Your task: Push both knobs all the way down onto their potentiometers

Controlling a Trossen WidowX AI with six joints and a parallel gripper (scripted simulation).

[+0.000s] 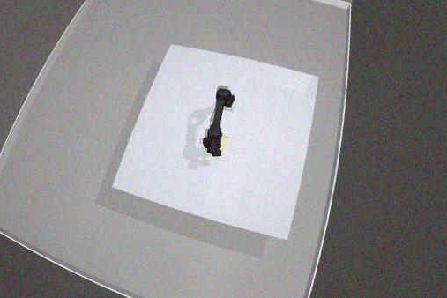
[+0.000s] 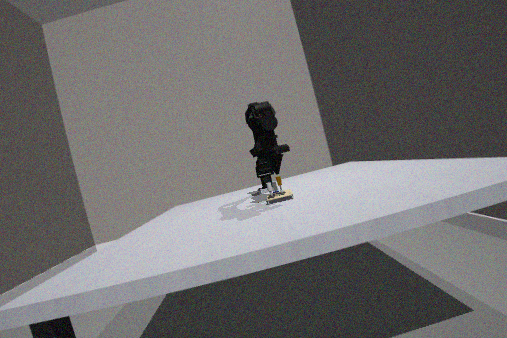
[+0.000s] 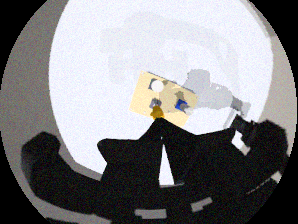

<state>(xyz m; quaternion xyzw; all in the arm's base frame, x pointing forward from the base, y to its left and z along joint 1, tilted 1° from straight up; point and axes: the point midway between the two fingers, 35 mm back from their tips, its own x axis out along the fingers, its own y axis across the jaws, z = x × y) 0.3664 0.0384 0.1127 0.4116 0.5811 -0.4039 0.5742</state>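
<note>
My gripper tip is 20 mm above the orange knob. From my gripper tip the other things lie so: blue knob 60 mm behind, 20 mm to the right, 50 mm below.
</note>
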